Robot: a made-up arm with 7 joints.
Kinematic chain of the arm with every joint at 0, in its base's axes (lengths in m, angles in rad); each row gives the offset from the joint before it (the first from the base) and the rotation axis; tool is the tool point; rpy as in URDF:
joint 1: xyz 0 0 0.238 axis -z
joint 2: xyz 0 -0.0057 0.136 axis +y
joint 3: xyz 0 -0.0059 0.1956 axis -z
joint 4: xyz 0 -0.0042 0.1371 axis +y
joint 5: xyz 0 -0.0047 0.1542 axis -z
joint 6: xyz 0 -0.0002 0.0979 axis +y
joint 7: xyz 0 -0.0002 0.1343 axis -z
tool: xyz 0 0 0 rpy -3.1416 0 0
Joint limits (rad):
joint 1: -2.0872..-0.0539
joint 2: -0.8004..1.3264
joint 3: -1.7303..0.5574
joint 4: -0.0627..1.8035
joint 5: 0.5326..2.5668
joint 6: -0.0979..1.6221
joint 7: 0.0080..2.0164
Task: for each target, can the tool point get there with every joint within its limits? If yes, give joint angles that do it. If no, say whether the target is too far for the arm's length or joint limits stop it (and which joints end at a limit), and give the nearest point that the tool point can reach.
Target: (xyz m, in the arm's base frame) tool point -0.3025 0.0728 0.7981
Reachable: yes | joints -1.2100 -0.6150 -1.0314 1.4659 1.0932 0.0776 0.8930
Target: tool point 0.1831 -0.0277 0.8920
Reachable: yes | joints -0.3134 -0.1990 -0.2715 0.9515 1.4078 1.4014 0.6944
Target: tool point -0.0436 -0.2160 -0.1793
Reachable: no: joint limits stop it (at a limit: joint 1, joint 2, joint 4, joint 5) | nearest point 0.2517 -0.1164 0.1190 | short by 0.431 m
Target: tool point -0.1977 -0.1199 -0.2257
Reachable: no: joint limits stop it (at a limit: joint 1, joint 2, joint 4, joint 5) | nearest point -0.2306 0.1632 0.1136 | short by 0.443 m
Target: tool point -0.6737 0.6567 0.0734
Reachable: no: too far | nearest point -0.4208 0.4782 0.2572 | short by 0.360 m
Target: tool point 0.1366 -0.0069 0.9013
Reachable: yes | joints -1.6916 -0.5043 0.0512 1.3582 2.2702 1.4781 0.9732
